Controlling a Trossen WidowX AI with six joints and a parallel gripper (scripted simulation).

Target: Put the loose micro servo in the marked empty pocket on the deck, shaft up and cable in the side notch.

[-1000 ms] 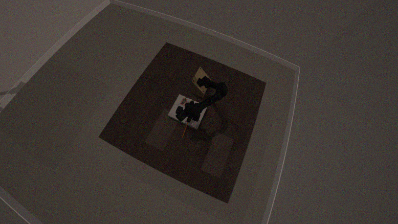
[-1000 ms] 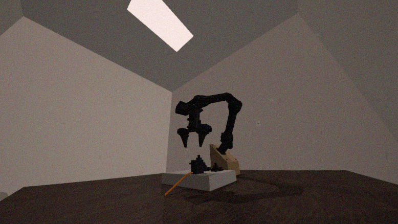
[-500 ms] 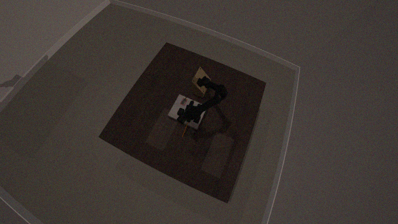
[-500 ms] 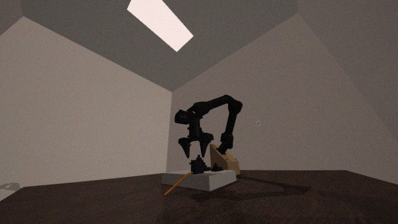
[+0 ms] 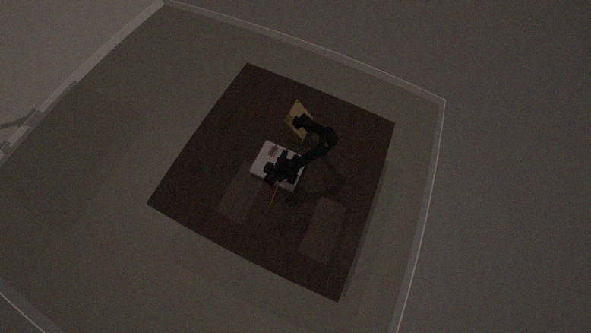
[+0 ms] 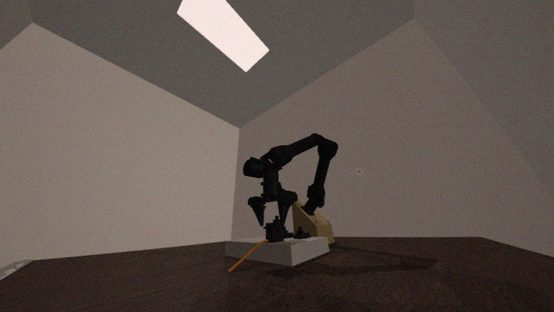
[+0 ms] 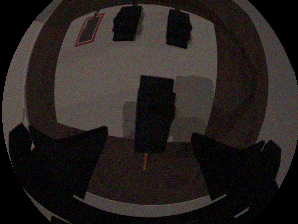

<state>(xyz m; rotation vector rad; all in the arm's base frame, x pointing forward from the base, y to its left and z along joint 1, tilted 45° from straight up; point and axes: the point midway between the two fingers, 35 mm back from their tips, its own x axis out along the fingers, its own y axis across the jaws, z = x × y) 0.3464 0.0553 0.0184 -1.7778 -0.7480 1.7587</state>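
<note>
Now: gripper tip 40 mm past the robot deck, 50 mm to the left of it and 70 mm above it.
</note>
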